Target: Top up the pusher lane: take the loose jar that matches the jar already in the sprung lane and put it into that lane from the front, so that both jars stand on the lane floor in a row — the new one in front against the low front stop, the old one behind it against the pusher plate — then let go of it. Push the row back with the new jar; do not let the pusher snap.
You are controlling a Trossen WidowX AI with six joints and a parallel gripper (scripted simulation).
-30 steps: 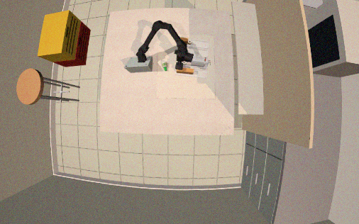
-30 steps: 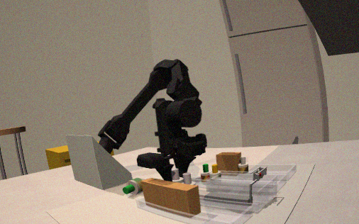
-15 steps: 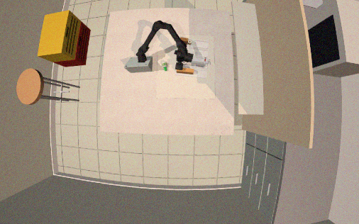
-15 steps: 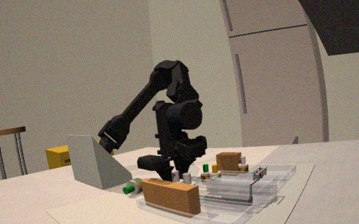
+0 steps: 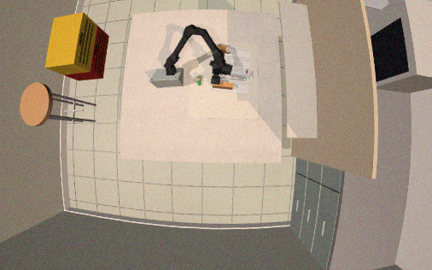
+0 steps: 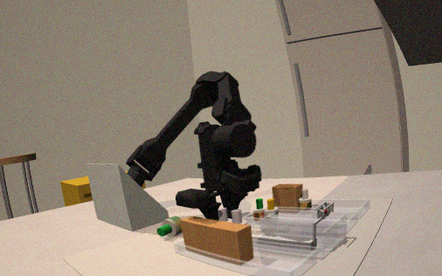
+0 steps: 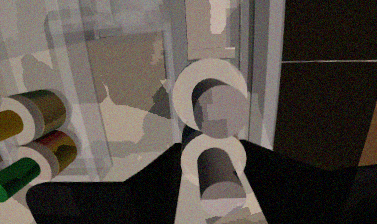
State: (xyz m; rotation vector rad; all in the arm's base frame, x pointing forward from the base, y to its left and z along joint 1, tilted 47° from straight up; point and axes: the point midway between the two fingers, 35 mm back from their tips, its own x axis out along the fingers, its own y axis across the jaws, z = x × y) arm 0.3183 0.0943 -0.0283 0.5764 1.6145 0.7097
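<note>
The clear lane rack lies 140 mm ahead of my gripper tip, 30 mm to the left of it and 10 mm below it. From my gripper tip the other things lie so: red mark (220 mm ahead, 40 mm to the left, 40 mm above).
</note>
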